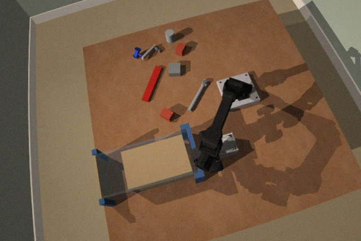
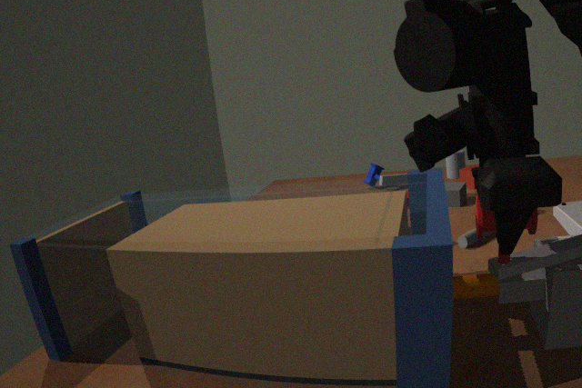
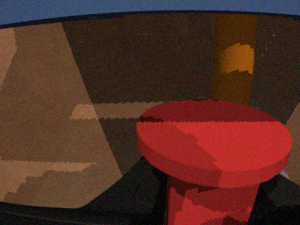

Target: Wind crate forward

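Now: gripper tip 4 cm past the winch handle, 1 cm to the left of it and 1 cm above it. Also, from my gripper tip: red knob: 2 cm above; grey winch: 11 cm behind, 4 cm to the right, 8 cm below; blue frame: 7 cm ahead, 3 cm to the right, 1 cm below.
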